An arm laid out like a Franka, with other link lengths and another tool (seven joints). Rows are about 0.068 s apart.
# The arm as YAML. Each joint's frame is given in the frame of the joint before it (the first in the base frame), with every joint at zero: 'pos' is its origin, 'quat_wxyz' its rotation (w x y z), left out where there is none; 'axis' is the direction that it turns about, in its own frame. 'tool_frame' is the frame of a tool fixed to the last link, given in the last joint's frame.
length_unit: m
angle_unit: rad
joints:
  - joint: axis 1
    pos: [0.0, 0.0, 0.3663]
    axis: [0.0, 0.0, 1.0]
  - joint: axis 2
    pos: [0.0, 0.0, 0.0]
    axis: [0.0, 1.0, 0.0]
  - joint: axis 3
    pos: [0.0, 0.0, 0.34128]
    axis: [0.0, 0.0, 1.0]
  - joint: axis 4
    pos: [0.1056, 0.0, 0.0]
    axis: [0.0, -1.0, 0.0]
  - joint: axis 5
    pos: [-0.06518, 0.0, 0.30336]
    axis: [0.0, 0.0, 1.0]
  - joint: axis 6
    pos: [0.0, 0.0, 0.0]
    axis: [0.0, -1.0, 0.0]
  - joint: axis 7
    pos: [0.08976, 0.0, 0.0]
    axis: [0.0, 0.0, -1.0]
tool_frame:
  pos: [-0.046, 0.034, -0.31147]
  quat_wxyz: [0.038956, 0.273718, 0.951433, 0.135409]
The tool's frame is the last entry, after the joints.
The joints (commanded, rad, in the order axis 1, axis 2, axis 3, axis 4, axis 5, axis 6, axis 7), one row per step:
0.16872 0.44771 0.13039 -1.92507 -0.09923 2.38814 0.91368
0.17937 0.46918 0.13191 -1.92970 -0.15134 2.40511 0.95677
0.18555 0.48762 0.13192 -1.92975 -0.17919 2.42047 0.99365
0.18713 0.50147 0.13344 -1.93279 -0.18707 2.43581 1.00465
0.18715 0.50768 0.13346 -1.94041 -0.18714 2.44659 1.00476
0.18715 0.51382 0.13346 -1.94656 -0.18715 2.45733 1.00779
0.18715 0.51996 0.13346 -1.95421 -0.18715 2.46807 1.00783
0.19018 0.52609 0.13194 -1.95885 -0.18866 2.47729 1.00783
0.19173 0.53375 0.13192 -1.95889 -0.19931 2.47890 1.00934
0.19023 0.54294 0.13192 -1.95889 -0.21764 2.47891 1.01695
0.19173 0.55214 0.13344 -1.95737 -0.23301 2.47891 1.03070
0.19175 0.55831 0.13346 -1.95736 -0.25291 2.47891 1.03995
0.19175 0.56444 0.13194 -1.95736 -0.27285 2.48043 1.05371
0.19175 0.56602 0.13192 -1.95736 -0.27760 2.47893 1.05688
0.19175 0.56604 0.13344 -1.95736 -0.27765 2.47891 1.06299
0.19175 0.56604 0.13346 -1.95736 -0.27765 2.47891 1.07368
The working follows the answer.
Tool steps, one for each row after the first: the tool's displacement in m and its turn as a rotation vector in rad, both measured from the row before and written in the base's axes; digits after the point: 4 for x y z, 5 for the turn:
-0.0017 0.0004 -0.0142 -0.03069 -0.00335 0.00743
0.0011 0.0014 -0.0101 -0.01352 -0.00410 -0.00928
-0.0005 0.0020 -0.0078 -0.00074 0.00034 -0.00107
-0.0023 0.0002 -0.0051 0.00119 0.00363 0.00109
-0.0014 0.0005 -0.0046 0.00174 0.00207 -0.00203
-0.0024 0.0002 -0.0050 0.00123 0.00365 0.00102
-0.0017 0.0009 -0.0043 -0.00013 0.00166 0.00367
-0.0018 -0.0007 -0.0046 -0.00677 0.00355 0.00853
-0.0015 -0.0035 -0.0058 -0.01189 0.00431 0.00548
-0.0015 -0.0002 -0.0051 -0.00887 0.00323 0.00128
-0.0009 -0.0026 -0.0040 -0.01197 0.00070 0.00682
0.0001 -0.0032 -0.0039 -0.01190 -0.00130 0.00125
-0.0006 -0.0009 -0.0011 -0.00360 0.00144 0.00054
0.0000 0.0011 0.0001 0.00081 -0.00043 -0.00476
0.0006 0.0002 0.0000 0.00011 -0.00106 -0.01062

Tool pose at each row, in the base's axes (x y z in m, rotation vector in rad; rounded; the steps above come from the unrounded poses):
0.5517 0.2194 0.1467 1.55813 2.50120 0.36819
0.5501 0.2199 0.1325 1.53601 2.49872 0.33157
0.5512 0.2212 0.1224 1.53979 2.48482 0.31544
0.5506 0.2232 0.1146 1.54096 2.48401 0.31409
0.5484 0.2234 0.1095 1.54206 2.48794 0.31327
0.5469 0.2239 0.1049 1.54626 2.48817 0.31376
0.5445 0.2241 0.0998 1.54747 2.49206 0.31297
0.5428 0.2250 0.0955 1.54391 2.49640 0.31220
0.5411 0.2243 0.0910 1.53301 2.50477 0.30223
0.5396 0.2208 0.0852 1.52422 2.50989 0.28463
0.5381 0.2206 0.0801 1.52105 2.51130 0.27109
0.5371 0.2180 0.0761 1.50867 2.51454 0.25612
0.5372 0.2148 0.0721 1.50208 2.51161 0.24182
0.5366 0.2140 0.0710 1.50078 2.51225 0.23627
0.5366 0.2150 0.0711 1.50668 2.50827 0.23687
0.5371 0.2152 0.0710 1.51912 2.49883 0.23608

